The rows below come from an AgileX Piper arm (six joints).
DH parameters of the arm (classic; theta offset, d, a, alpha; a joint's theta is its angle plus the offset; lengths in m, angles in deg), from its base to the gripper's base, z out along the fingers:
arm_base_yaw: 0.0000 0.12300 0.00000 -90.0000
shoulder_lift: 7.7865 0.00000 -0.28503 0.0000
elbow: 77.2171 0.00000 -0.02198 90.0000
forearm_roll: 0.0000 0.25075 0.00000 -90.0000
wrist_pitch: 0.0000 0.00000 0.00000 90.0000
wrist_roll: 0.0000 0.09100 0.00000 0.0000
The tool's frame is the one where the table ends.
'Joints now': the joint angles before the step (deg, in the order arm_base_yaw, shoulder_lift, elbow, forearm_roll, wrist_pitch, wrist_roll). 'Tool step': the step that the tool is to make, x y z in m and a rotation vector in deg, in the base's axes. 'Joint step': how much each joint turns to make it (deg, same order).
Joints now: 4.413, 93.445, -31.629, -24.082, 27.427, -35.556
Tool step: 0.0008, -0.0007, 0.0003, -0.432, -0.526, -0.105
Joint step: -0.003, -0.007, -0.008, -1.350, -0.244, 1.326
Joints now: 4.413, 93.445, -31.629, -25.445, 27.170, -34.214
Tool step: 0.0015, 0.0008, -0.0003, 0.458, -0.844, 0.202
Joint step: 0.008, 0.105, 0.001, -0.009, -1.074, 0.068
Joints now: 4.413, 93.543, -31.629, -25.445, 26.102, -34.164
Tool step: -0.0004, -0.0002, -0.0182, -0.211, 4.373, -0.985
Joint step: -0.047, 4.747, -0.176, 0.010, -0.015, 0.957
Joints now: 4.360, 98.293, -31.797, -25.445, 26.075, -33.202
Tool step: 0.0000, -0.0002, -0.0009, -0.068, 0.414, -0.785
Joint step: -0.013, 0.316, -0.142, 0.142, 0.391, 0.579
